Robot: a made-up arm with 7 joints.
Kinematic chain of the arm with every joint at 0, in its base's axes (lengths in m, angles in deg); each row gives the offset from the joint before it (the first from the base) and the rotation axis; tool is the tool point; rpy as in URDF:
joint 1: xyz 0 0 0 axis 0.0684 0.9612 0.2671
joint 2: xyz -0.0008 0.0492 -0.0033 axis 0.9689 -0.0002 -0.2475
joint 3: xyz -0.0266 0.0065 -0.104 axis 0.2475 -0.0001 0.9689
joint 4: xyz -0.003 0 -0.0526 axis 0.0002 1 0
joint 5: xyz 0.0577 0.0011 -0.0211 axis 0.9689 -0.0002 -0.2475
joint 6: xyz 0.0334 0 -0.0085 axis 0.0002 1 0
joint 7: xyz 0.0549 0 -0.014 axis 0.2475 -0.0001 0.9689
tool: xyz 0 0 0 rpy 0 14.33 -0.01
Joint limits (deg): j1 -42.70..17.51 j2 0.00..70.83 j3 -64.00..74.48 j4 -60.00..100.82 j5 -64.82..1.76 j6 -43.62..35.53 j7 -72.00..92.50
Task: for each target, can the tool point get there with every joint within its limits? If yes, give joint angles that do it. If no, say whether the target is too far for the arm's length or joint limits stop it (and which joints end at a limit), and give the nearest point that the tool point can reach.
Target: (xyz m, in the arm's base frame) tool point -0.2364 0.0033 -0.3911
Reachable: no: too far | nearest point -0.1582 0.0263 -0.2713 | short by 0.145 m
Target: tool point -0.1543 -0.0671 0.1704
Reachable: no: joint limits stop it (at a limit: joint 1, joint 2, joint 3, joint 4) | nearest point -0.0061 0.1041 0.0650 | short by 0.250 m
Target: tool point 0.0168 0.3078 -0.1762
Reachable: yes | joints -12.73 51.15 58.05 85.81 -44.78 -11.67 -33.46
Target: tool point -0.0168 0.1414 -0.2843
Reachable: yes | joints 8.49 23.44 -18.96 52.16 -20.08 -6.79 3.88
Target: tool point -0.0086 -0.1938 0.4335
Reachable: no: too far | nearest point 0.0465 0.0985 0.0856 | short by 0.458 m
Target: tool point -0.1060 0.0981 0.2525
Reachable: no: joint limits stop it (at a limit: joint 1, joint 2, joint 3, joint 5) | nearest point 0.0020 0.1481 0.0997 | short by 0.194 m
